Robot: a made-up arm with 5 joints.
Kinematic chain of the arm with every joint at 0, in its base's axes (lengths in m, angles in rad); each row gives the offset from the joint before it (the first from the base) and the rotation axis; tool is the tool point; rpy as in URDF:
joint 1: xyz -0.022 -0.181 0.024 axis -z
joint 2: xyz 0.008 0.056 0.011 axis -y
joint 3: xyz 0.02 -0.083 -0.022 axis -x
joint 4: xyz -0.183 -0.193 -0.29 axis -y
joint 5: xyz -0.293 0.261 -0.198 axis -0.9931 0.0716 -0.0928
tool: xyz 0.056 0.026 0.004 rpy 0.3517 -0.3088 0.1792
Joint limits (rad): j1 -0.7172..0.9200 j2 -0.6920..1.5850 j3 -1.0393..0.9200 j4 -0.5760..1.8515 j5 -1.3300..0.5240
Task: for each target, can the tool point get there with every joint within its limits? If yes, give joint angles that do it. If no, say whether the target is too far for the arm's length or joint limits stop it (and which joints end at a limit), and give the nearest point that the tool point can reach.
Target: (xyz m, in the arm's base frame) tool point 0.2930 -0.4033 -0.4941
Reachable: yes | joints 0.4102 0.9147 0.2417 0.8135 -0.3863
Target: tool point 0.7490 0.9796 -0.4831
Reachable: no: too far | nearest point 0.3366 0.3240 -0.2245 | short by 0.817 m
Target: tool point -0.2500 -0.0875 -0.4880
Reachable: yes | joints 0.3124 -0.4082 0.0782 1.4154 -0.6062
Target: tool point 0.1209 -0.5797 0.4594
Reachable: no: joint limits stop it (at a limit: joint 1, joint 2, joint 4, joint 5) | nearest point 0.1520 -0.6522 0.1447 | short by 0.324 m
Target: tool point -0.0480 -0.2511 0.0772
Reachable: no: joint limits stop it (at a limit: joint 1, joint 2, joint 3, joint 4, joint 5) | nearest point -0.0621 -0.6862 0.1432 | short by 0.440 m
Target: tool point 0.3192 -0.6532 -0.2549
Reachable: yes | joints 0.4927 1.2499 0.5409 1.0286 0.2550
